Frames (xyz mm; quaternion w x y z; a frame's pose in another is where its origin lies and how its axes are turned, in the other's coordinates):
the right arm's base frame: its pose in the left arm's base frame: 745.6 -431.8 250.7 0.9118 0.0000 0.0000 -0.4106
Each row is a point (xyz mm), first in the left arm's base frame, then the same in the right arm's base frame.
Working: the left arm's base frame: its pose in the right arm's base frame: -817.5 -272.1 -250.7 0.9118 0.0000 0.0000 0.4106

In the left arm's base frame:
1: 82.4 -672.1 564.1
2: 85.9 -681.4 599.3
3: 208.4 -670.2 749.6
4: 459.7 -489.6 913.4
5: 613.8 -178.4 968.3
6: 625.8 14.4 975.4
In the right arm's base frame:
1: -259.6 -655.9 313.4
2: -250.4 -659.4 348.6
3: -177.5 -560.3 498.9
4: -146.2 -252.4 662.7
5: -277.1 69.3 717.6
6: -413.5 206.0 724.7

